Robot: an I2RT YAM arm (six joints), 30 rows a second.
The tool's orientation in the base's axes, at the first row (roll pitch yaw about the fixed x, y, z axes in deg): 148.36, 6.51, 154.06
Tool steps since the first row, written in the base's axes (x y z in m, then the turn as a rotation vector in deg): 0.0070, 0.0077, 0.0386, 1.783, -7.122, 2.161; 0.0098, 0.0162, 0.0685, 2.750, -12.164, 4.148; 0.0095, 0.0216, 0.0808, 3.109, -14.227, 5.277; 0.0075, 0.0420, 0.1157, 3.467, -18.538, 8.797; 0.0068, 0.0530, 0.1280, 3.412, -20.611, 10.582; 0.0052, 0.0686, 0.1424, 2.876, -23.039, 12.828; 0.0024, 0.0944, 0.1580, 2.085, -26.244, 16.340; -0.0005, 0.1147, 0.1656, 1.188, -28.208, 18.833; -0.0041, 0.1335, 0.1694, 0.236, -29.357, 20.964
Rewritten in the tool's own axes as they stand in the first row. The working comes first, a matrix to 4 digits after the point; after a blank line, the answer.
The tool's axes in the first row as the columns of a matrix, in the base's axes (used below as rounded here):
-0.8935, 0.3189, 0.3163
0.4346, 0.7916, 0.4295
-0.1134, 0.5212, -0.8459

-0.0073, 0.0284, -0.0271, -4.933, -3.943, -4.323; -0.0095, 0.0517, -0.0479, -8.214, -6.590, -7.863; -0.0083, 0.0622, -0.0561, -9.559, -7.520, -9.591; -0.0016, 0.0959, -0.0775, -12.152, -8.984, -14.307; 0.0024, 0.1108, -0.0834, -13.206, -9.712, -16.725; 0.0090, 0.1302, -0.0893, -14.037, -10.635, -19.837; 0.0210, 0.1578, -0.0923, -15.122, -11.593, -24.434; 0.0315, 0.1769, -0.0910, -15.456, -12.135, -27.670; 0.0425, 0.1927, -0.0873, -15.347, -12.237, -30.268
